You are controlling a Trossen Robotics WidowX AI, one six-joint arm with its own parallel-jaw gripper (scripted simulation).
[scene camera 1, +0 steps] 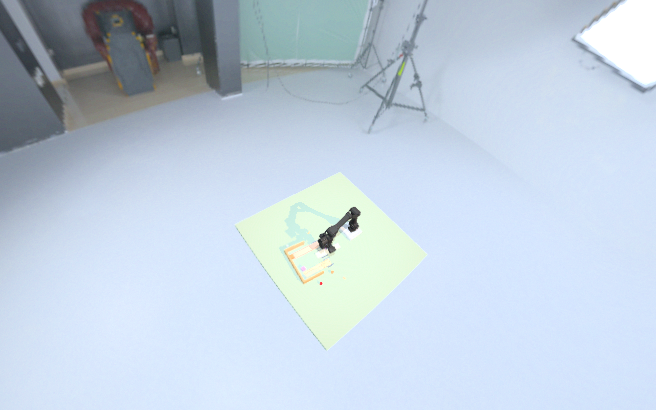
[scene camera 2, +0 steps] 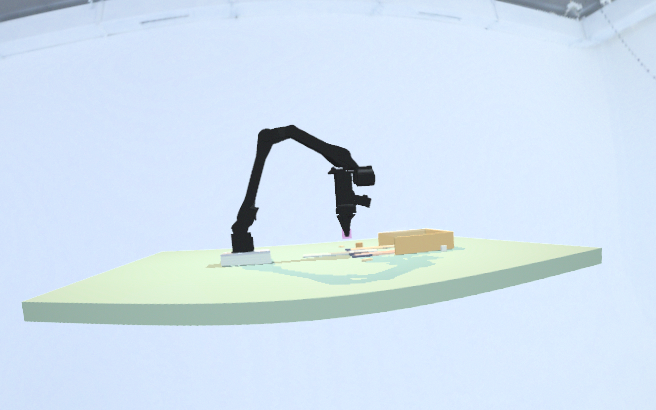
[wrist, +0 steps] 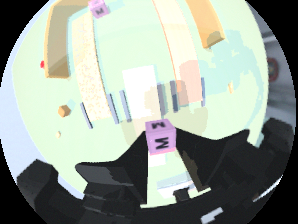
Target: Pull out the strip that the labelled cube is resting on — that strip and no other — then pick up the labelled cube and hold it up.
my gripper: holds a pink cube (wrist: 161, 134)
